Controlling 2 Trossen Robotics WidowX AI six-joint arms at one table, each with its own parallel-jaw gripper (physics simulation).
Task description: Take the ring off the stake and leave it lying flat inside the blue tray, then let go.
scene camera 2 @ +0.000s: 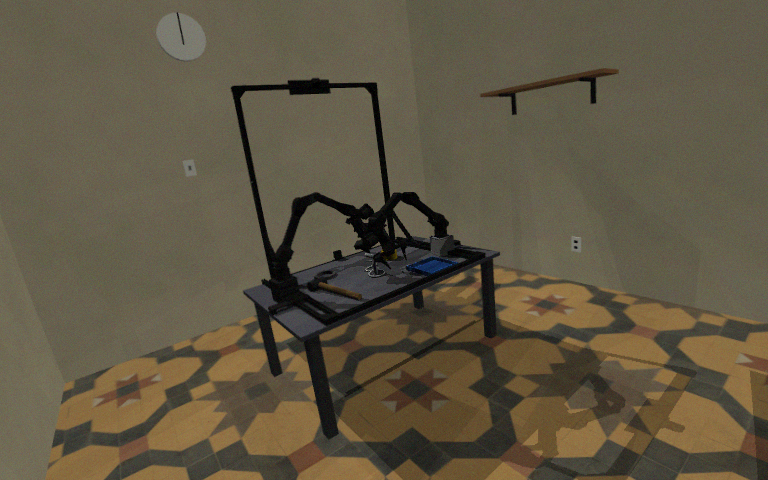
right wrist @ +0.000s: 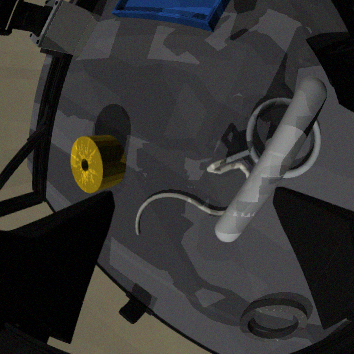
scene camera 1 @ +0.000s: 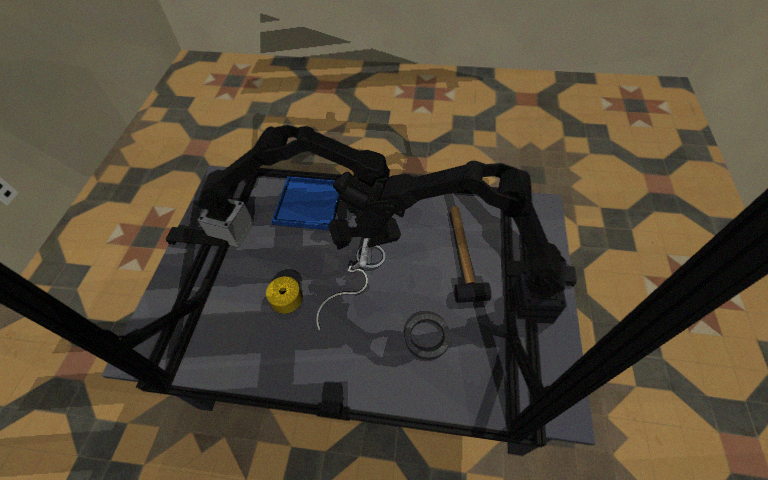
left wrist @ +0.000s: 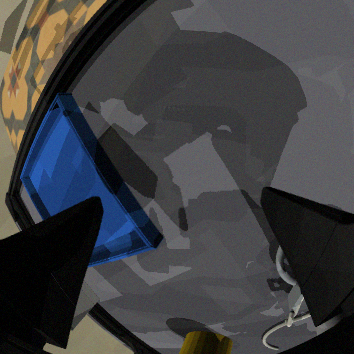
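Seen in the pictures: left gripper, fingertip midpoint: (scene camera 2: 398,264) (left wrist: 183,200); right gripper, fingertip midpoint: (scene camera 2: 372,247) (right wrist: 195,197) (scene camera 1: 353,247); left arm's base at its link origin: (scene camera 2: 441,236) (right wrist: 41,19) (scene camera 1: 221,211); right arm's base at its link origin: (scene camera 2: 282,278) (scene camera 1: 543,287).
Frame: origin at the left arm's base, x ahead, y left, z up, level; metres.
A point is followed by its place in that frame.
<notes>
A thin pale ring (scene camera 1: 384,257) {y 0.040, x 0.494, z -0.094 m} (right wrist: 317,140) {y 0.060, x 0.484, z -0.095 m} is near the middle of the table. The pale grey stake (scene camera 1: 364,255) {y -0.026, x 0.461, z 0.002 m} (right wrist: 270,162) {y 0.010, x 0.449, z 0.002 m}, a smooth rod, crosses over the ring in the right wrist view; how the two meet I cannot tell. The blue tray (scene camera 1: 308,204) {y 0.165, x 0.192, z -0.097 m} (scene camera 2: 432,266) {y 0.165, x 0.186, z -0.097 m} (left wrist: 70,165) {y 0.208, x 0.227, z -0.097 m} (right wrist: 172,15) {y 0.085, x 0.250, z -0.082 m} stands near the table's far edge in scene camera 1. My right gripper (right wrist: 195,197) {y -0.026, x 0.431, z 0.032 m} is open and empty, with the stake between and beyond its fingers. My left gripper (left wrist: 183,200) {y 0.147, x 0.375, z -0.041 m} is open and empty above the table; its finger partly hides the ring in the left wrist view.
A pale curved cord (scene camera 1: 342,293) {y -0.107, x 0.415, z -0.099 m} (right wrist: 175,193) {y -0.112, x 0.399, z -0.099 m} runs beside the stake. A yellow cylinder (scene camera 1: 283,297) {y -0.185, x 0.279, z -0.053 m} (right wrist: 98,164) {y -0.143, x 0.295, z -0.053 m} stands at the left in scene camera 1; a dark flat ring (scene camera 1: 444,335) {y -0.146, x 0.720, z -0.095 m} and a hammer (scene camera 1: 463,246) {y 0.129, x 0.712, z -0.070 m} lie to the right. Both arms crowd together over the middle.
</notes>
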